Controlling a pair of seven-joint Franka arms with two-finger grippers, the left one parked.
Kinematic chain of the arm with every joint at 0, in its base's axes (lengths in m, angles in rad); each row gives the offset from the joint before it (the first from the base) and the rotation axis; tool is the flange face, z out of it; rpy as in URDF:
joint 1: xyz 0 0 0.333 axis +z
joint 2: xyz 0 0 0 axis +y
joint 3: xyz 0 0 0.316 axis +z
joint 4: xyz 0.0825 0 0 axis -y
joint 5: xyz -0.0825 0 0.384 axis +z
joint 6: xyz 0 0 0 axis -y
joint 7: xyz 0.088 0 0 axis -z
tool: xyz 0 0 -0.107 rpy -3.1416 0 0
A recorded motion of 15 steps. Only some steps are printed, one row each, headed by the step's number.
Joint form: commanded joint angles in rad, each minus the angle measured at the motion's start. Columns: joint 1, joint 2, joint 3, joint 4, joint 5, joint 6, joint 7.
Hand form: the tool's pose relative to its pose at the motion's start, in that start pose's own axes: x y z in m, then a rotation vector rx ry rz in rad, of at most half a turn. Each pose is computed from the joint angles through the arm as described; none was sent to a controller.
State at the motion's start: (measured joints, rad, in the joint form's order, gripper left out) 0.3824 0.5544 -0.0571 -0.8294 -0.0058 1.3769 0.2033
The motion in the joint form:
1: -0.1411 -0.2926 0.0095 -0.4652 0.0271 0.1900 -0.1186
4: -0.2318 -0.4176 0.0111 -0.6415 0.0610 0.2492 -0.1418
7: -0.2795 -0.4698 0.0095 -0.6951 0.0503 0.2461 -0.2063
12: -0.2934 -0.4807 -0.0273 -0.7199 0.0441 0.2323 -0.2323
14: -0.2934 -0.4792 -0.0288 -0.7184 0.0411 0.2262 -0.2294
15: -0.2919 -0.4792 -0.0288 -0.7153 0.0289 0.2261 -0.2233
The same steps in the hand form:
1: -0.0382 0.0989 0.0080 0.0460 0.0085 0.0186
4: -0.0682 0.1535 0.0111 0.0854 0.0148 0.0886
7: -0.0857 0.1839 0.0070 0.0761 0.0130 0.0732
12: -0.0938 0.2125 0.0147 0.0692 -0.0140 0.0971
14: -0.0941 0.2136 0.0154 0.0664 -0.0204 0.1011
15: -0.0940 0.2140 0.0140 0.0539 -0.0185 0.1052

